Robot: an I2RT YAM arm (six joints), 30 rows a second.
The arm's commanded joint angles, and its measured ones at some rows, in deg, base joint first. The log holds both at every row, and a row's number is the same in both.
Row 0, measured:
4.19, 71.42, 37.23, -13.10, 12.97, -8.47
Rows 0 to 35, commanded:
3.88, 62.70, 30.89, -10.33, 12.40, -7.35
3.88, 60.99, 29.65, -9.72, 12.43, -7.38
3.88, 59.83, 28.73, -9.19, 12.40, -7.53
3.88, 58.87, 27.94, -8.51, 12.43, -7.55
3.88, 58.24, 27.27, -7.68, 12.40, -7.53
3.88, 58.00, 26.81, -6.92, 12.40, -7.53
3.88, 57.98, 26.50, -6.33, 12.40, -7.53
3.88, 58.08, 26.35, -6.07, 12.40, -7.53
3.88, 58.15, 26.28, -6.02, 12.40, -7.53
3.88, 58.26, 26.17, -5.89, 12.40, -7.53
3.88, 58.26, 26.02, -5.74, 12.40, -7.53
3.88, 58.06, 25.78, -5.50, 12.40, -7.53
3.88, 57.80, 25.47, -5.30, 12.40, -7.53
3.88, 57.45, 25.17, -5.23, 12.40, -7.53
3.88, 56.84, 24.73, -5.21, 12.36, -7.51
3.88, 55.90, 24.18, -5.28, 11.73, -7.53
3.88, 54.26, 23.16, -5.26, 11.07, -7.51
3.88, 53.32, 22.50, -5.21, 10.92, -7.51
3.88, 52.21, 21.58, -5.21, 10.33, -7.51
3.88, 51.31, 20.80, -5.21, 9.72, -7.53
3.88, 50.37, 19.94, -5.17, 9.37, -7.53
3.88, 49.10, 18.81, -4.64, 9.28, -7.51
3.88, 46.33, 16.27, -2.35, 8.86, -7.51
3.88, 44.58, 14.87, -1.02, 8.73, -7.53
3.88, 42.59, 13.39, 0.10, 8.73, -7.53
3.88, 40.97, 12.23, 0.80, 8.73, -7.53
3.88, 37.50, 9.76, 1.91, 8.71, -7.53
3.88, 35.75, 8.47, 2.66, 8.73, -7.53
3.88, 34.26, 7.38, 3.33, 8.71, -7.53
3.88, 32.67, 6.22, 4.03, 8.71, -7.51
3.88, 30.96, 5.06, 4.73, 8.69, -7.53
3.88, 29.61, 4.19, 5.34, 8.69, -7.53
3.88, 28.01, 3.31, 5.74, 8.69, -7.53
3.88, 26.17, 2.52, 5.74, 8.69, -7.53
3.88, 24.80, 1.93, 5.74, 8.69, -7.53
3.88, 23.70, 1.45, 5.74, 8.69, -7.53
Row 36, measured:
3.97, 27.66, 3.14, 5.13, 9.67, -8.47
